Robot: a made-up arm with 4 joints. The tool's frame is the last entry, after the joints. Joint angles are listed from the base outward.
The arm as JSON. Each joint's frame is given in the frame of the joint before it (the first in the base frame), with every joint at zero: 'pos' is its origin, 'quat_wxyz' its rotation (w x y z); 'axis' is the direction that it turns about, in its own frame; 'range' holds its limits. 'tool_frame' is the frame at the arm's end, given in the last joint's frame.
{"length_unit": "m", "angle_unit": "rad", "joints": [
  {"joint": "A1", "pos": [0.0, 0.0, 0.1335], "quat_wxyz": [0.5, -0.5, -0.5, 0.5], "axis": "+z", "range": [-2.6, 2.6]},
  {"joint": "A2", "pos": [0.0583, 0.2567, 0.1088], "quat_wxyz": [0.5, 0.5, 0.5, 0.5], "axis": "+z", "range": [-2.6, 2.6]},
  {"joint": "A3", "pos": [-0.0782, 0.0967, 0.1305], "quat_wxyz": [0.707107, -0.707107, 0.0, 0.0], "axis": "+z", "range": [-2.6, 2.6]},
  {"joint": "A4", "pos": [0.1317, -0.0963, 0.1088], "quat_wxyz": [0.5, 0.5, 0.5, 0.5], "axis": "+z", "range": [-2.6, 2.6]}
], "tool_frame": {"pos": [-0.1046, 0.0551, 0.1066], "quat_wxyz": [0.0, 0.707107, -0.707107, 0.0]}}
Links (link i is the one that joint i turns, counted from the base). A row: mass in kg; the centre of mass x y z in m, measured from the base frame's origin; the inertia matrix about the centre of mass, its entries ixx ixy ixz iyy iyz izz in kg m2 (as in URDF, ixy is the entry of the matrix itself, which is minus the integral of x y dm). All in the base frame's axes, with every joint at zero. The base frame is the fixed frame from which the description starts. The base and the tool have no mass.
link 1: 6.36; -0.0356 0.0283 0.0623; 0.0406 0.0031 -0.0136 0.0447 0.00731 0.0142
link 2: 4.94; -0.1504 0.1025 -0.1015; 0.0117 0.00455 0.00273 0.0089 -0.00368 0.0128
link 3: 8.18; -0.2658 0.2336 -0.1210; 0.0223 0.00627 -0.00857 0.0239 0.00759 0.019
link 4: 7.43; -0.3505 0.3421 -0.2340; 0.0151 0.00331 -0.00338 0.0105 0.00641 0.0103
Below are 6 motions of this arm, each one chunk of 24 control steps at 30 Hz.
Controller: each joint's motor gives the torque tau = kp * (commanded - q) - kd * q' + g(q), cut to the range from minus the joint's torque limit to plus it. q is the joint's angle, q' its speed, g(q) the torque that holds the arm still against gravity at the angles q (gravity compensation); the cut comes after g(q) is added. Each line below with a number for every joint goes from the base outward.
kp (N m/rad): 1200 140 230 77
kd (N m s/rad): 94 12 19 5.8
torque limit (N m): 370 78 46 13
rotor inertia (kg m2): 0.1 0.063 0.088 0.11
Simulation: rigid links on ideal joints. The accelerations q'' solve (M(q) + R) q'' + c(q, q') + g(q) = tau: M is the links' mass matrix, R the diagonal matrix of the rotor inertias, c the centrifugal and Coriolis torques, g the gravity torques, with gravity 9.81 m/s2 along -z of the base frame. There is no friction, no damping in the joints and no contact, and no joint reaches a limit. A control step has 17 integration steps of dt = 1/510 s. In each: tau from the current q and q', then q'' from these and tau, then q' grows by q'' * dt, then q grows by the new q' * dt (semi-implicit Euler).
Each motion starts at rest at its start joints. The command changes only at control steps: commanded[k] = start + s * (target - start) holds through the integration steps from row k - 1 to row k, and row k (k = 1, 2, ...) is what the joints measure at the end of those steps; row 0 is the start. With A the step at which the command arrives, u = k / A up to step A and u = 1 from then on. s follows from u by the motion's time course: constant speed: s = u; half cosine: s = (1 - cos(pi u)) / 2; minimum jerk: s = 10 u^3 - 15 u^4 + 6 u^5; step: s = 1 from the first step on.
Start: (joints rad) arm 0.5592 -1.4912 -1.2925 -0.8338
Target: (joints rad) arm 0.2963 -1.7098 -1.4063 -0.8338
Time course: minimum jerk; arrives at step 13
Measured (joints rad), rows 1 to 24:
1: 0.5591 -1.4915 -1.2928 -0.8338
2: 0.5580 -1.4932 -1.2945 -0.8340
3: 0.5544 -1.4984 -1.2991 -0.8342
4: 0.5464 -1.5085 -1.3070 -0.8346
5: 0.5323 -1.5243 -1.3179 -0.8350
6: 0.5113 -1.5455 -1.3310 -0.8352
7: 0.4839 -1.5709 -1.3449 -0.8351
8: 0.4513 -1.5985 -1.3581 -0.8349
9: 0.4159 -1.6260 -1.3693 -0.8345
10: 0.3807 -1.6511 -1.3775 -0.8343
11: 0.3485 -1.6719 -1.3822 -0.8344
12: 0.3219 -1.6873 -1.3838 -0.8347
13: 0.3023 -1.6972 -1.3836 -0.8352
14: 0.2899 -1.7030 -1.3836 -0.8357
15: 0.2836 -1.7060 -1.3850 -0.8359
16: 0.2820 -1.7074 -1.3879 -0.8357
17: 0.2835 -1.7078 -1.3917 -0.8353
18: 0.2865 -1.7079 -1.3958 -0.8347
19: 0.2900 -1.7078 -1.3996 -0.8341
20: 0.2931 -1.7079 -1.4029 -0.8336
21: 0.2956 -1.7081 -1.4052 -0.8333
22: 0.2973 -1.7085 -1.4068 -0.8332
23: 0.2981 -1.7088 -1.4076 -0.8332
24: 0.2984 -1.7092 -1.4078 -0.8333

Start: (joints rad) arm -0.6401 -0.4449 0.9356 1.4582
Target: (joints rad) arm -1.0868 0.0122 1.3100 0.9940
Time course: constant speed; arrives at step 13
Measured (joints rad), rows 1 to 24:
1: -0.6475 -0.4456 0.9481 1.4493
2: -0.6634 -0.4399 0.9683 1.4317
3: -0.6863 -0.4246 0.9910 1.4070
4: -0.7146 -0.4001 1.0141 1.3768
5: -0.7466 -0.3683 1.0370 1.3429
6: -0.7809 -0.3318 1.0600 1.3066
7: -0.8163 -0.2929 1.0834 1.2693
8: -0.8521 -0.2531 1.1078 1.2319
9: -0.8876 -0.2136 1.1334 1.1947
10: -0.9229 -0.1748 1.1601 1.1581
11: -0.9577 -0.1370 1.1878 1.1220
12: -0.9922 -0.1001 1.2161 1.0863
13: -1.0266 -0.0640 1.2449 1.0508
14: -1.0526 -0.0261 1.2633 1.0238
15: -1.0695 0.0053 1.2762 1.0058
16: -1.0794 0.0265 1.2868 0.9956
17: -1.0844 0.0376 1.2957 0.9909
18: -1.0864 0.0408 1.3026 0.9898
19: -1.0870 0.0387 1.3074 0.9904
20: -1.0869 0.0337 1.3101 0.9917
21: -1.0867 0.0278 1.3112 0.9929
22: -1.0865 0.0221 1.3112 0.9937
23: -1.0864 0.0175 1.3108 0.9942
24: -1.0864 0.0140 1.3101 0.9944

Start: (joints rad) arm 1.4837 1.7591 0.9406 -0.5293
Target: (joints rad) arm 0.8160 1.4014 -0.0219 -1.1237
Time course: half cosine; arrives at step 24
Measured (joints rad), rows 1 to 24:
1: 1.4829 1.7590 0.9399 -0.5300
2: 1.4796 1.7586 0.9366 -0.5331
3: 1.4727 1.7573 0.9288 -0.5399
4: 1.4615 1.7546 0.9151 -0.5510
5: 1.4457 1.7498 0.8946 -0.5665
6: 1.4254 1.7422 0.8671 -0.5861
7: 1.4006 1.7313 0.8326 -0.6094
8: 1.3717 1.7170 0.7916 -0.6359
9: 1.3392 1.6992 0.7448 -0.6652
10: 1.3035 1.6782 0.6928 -0.6967
11: 1.2652 1.6544 0.6367 -0.7301
12: 1.2250 1.6286 0.5775 -0.7649
13: 1.1836 1.6014 0.5163 -0.8006
14: 1.1416 1.5737 0.4543 -0.8367
15: 1.0997 1.5465 0.3926 -0.8728
16: 1.0587 1.5205 0.3322 -0.9083
17: 1.0192 1.4965 0.2741 -0.9426
18: 0.9819 1.4751 0.2194 -0.9751
19: 0.9474 1.4567 0.1688 -1.0053
20: 0.9162 1.4416 0.1233 -1.0326
21: 0.8890 1.4297 0.0836 -1.0564
22: 0.8661 1.4211 0.0502 -1.0763
23: 0.8480 1.4156 0.0237 -1.0917
24: 0.8351 1.4128 0.0046 -1.1026

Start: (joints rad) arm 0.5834 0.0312 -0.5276 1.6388
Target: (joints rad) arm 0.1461 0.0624 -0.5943 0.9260
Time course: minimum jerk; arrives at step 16
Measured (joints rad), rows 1 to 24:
1: 0.5832 0.0310 -0.5274 1.6386
2: 0.5817 0.0299 -0.5263 1.6367
3: 0.5771 0.0269 -0.5236 1.6304
4: 0.5675 0.0215 -0.5197 1.6160
5: 0.5513 0.0143 -0.5152 1.5902
6: 0.5274 0.0065 -0.5117 1.5509
7: 0.4957 -0.0005 -0.5104 1.4977
8: 0.4569 -0.0052 -0.5124 1.4318
9: 0.4126 -0.0061 -0.5185 1.3561
10: 0.3650 -0.0025 -0.5287 1.2747
11: 0.3168 0.0063 -0.5426 1.1930
12: 0.2709 0.0201 -0.5591 1.1161
13: 0.2299 0.0380 -0.5771 1.0490
14: 0.1961 0.0584 -0.5948 0.9952
15: 0.1705 0.0788 -0.6107 0.9566
16: 0.1531 0.0966 -0.6230 0.9327
17: 0.1425 0.1090 -0.6304 0.9206
18: 0.1371 0.1146 -0.6328 0.9162
19: 0.1353 0.1137 -0.6308 0.9160
20: 0.1358 0.1076 -0.6256 0.9177
21: 0.1378 0.0983 -0.6187 0.9198
22: 0.1403 0.0877 -0.6112 0.9219
23: 0.1429 0.0773 -0.6042 0.9237
24: 0.1452 0.0684 -0.5981 0.9251

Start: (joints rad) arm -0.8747 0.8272 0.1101 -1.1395
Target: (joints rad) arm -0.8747 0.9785 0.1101 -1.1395
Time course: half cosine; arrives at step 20
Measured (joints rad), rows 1 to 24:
1: -0.8747 0.8273 0.1101 -1.1395
2: -0.8746 0.8277 0.1102 -1.1395
3: -0.8745 0.8287 0.1103 -1.1394
4: -0.8744 0.8308 0.1105 -1.1394
5: -0.8742 0.8341 0.1107 -1.1393
6: -0.8741 0.8389 0.1109 -1.1394
7: -0.8740 0.8454 0.1111 -1.1394
8: -0.8739 0.8534 0.1112 -1.1394
9: -0.8739 0.8629 0.1112 -1.1394
10: -0.8740 0.8736 0.1112 -1.1395
11: -0.8741 0.8854 0.1111 -1.1395
12: -0.8742 0.8977 0.1110 -1.1395
13: -0.8744 0.9104 0.1107 -1.1395
14: -0.8746 0.9230 0.1105 -1.1395
15: -0.8747 0.9351 0.1102 -1.1395
16: -0.8749 0.9465 0.1100 -1.1395
17: -0.8751 0.9568 0.1097 -1.1395
18: -0.8752 0.9656 0.1095 -1.1395
19: -0.8754 0.9729 0.1092 -1.1396
20: -0.8755 0.9785 0.1090 -1.1396
21: -0.8755 0.9821 0.1089 -1.1396
22: -0.8755 0.9842 0.1089 -1.1396
23: -0.8755 0.9848 0.1089 -1.1395
24: -0.8754 0.9845 0.1090 -1.1395

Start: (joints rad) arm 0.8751 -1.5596 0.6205 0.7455
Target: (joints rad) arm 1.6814 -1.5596 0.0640 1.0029
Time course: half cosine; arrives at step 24
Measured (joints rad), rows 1 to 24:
1: 0.8758 -1.5598 0.6193 0.7459
2: 0.8787 -1.5604 0.6150 0.7476
3: 0.8853 -1.5616 0.6065 0.7509
4: 0.8967 -1.5633 0.5938 0.7561
5: 0.9137 -1.5654 0.5774 0.7631
6: 0.9365 -1.5675 0.5576 0.7717
7: 0.9652 -1.5694 0.5351 0.7818
8: 0.9995 -1.5709 0.5102 0.7932
9: 1.0388 -1.5718 0.4831 0.8058
10: 1.0825 -1.5720 0.4542 0.8192
11: 1.1297 -1.5715 0.4237 0.8333
12: 1.1795 -1.5703 0.3920 0.8480
13: 1.2312 -1.5686 0.3596 0.8630
14: 1.2837 -1.5665 0.3268 0.8781
15: 1.3361 -1.5641 0.2942 0.8931
16: 1.3875 -1.5616 0.2625 0.9079
17: 1.4372 -1.5589 0.2320 0.9221
18: 1.4841 -1.5562 0.2035 0.9356
19: 1.5276 -1.5536 0.1773 0.9482
20: 1.5669 -1.5512 0.1539 0.9596
21: 1.6013 -1.5489 0.1338 0.9696
22: 1.6303 -1.5469 0.1172 0.9780
23: 1.6532 -1.5452 0.1045 0.9847
24: 1.6697 -1.5437 0.0958 0.9894

